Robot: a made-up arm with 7 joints.
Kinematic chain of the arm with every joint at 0, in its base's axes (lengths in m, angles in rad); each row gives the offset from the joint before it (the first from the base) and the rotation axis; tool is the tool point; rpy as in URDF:
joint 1: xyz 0 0 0.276 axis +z
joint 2: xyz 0 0 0 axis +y
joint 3: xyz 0 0 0.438 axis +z
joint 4: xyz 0.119 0 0 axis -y
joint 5: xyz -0.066 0 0.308 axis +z
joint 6: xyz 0 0 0 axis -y
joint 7: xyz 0.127 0 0 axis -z
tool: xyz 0 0 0 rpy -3.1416 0 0
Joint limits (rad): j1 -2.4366..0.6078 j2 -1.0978..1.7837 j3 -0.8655..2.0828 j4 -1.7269..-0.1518 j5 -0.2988..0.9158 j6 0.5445..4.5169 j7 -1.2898..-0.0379
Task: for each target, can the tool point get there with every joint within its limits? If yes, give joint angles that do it. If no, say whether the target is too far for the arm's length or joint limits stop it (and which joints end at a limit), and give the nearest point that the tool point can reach.
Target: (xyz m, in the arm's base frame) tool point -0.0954 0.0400 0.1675
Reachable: no: joint limits stop it (at a limit: joint 1, joint 2, joint 4, joint 6) | nearest point -0.4116 0.0876 -0.1350 | short by 0.440 m
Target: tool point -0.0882 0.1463 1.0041
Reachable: yes | joints -0.7147 -0.3399 0.6335 -0.5700 0.0955 3.6489 -0.7725
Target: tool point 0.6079 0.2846 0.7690
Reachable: yes | joints 0.3715 0.7818 0.8298 -0.4575 0.5571 2.8517 -0.7581
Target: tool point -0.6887 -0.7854 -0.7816
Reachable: no: too far | nearest point -0.4414 -0.5034 -0.2854 | short by 0.622 m
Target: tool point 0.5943 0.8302 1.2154
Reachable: no: too far | nearest point 0.3837 0.5361 0.8826 | short by 0.492 m
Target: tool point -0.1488 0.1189 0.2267
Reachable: no: joint limits stop it (at a limit: joint 2, joint 3, joint 4, joint 6) | nearest point -0.4572 0.3653 0.2146 | short by 0.395 m
